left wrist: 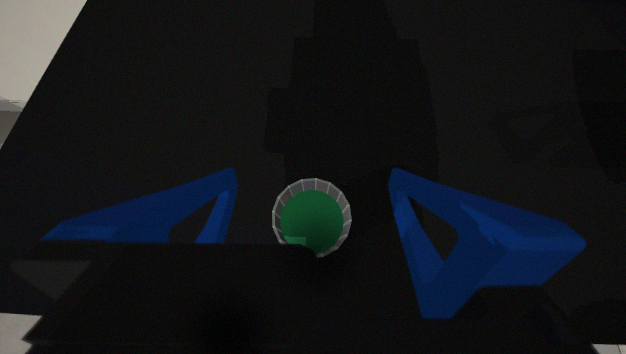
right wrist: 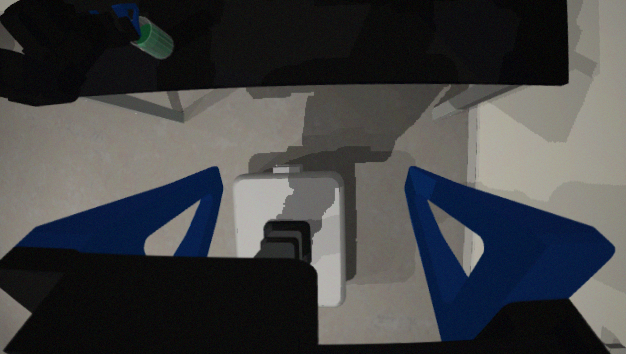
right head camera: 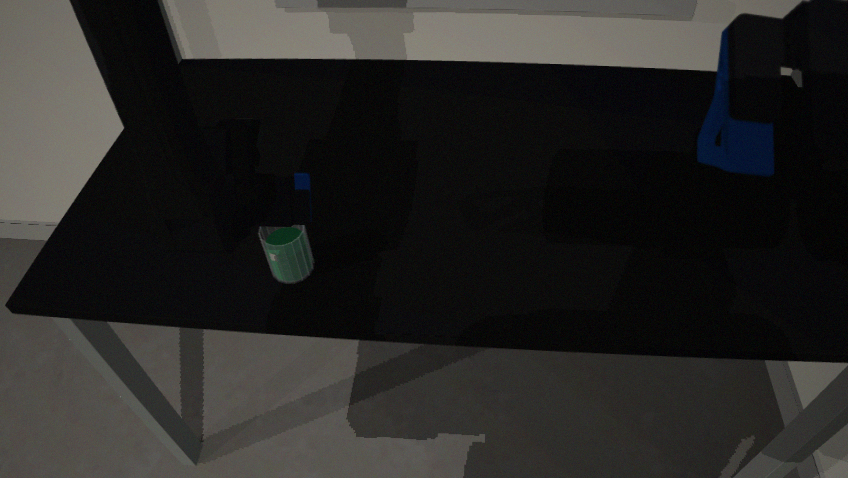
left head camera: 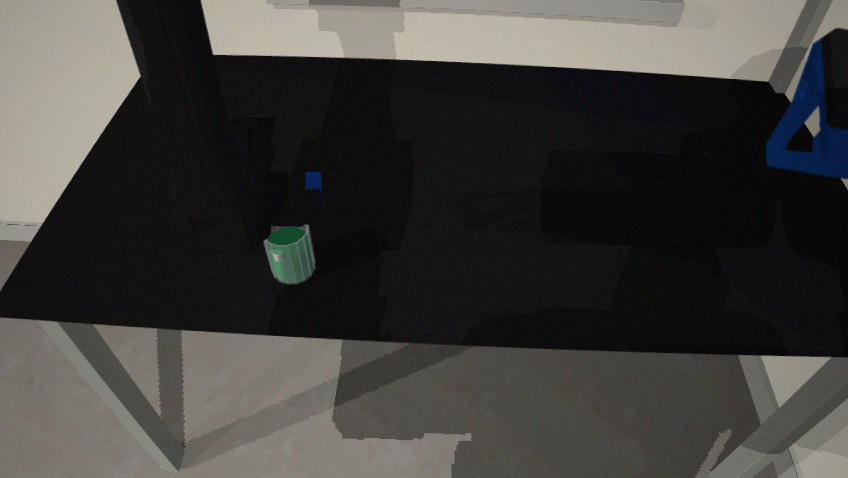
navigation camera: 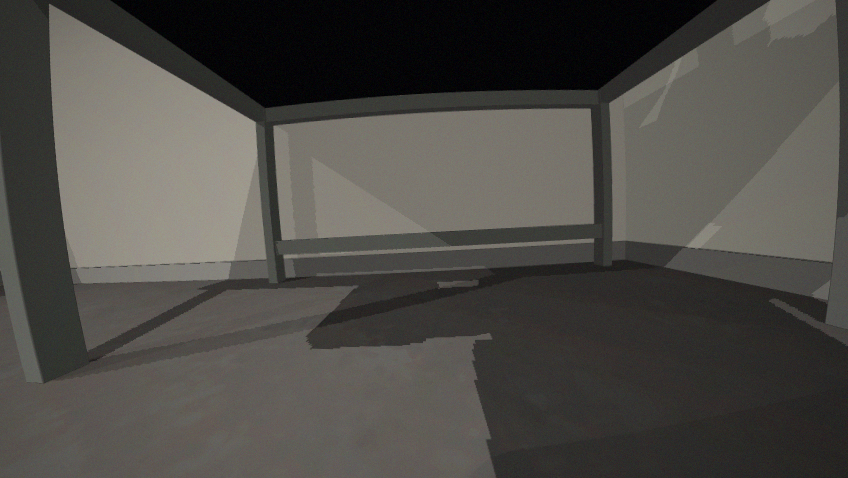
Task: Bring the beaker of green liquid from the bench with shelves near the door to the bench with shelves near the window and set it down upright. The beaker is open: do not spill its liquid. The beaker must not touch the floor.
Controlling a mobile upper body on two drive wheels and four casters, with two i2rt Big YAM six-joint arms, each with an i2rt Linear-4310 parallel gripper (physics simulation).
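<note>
The beaker of green liquid (left head camera: 290, 258) (right head camera: 289, 258) (left wrist: 312, 217) (right wrist: 157, 40) stands upright on the black bench top (left head camera: 445, 296) (right head camera: 445, 296), left of its middle and near the front edge. The green liquid shows inside it. My left gripper (left wrist: 313, 176) is open above the beaker. In the left wrist view, the beaker shows between its spread blue fingers, apart from both. The left arm hides part of this gripper in the head views. My right gripper (right wrist: 313, 177) is open and empty, to the right of the beaker. I cannot tell which bench this is.
A pale bar (left head camera: 623, 10) (right head camera: 623, 7) runs along the wall behind the bench. The bench has grey legs (left head camera: 127, 397) (right head camera: 142, 397) (navigation camera: 41, 267) and a low rear crossbar (navigation camera: 439, 237). The white robot base (right wrist: 260, 200) shows below the right gripper. A wall (right wrist: 550, 170) stands at the right.
</note>
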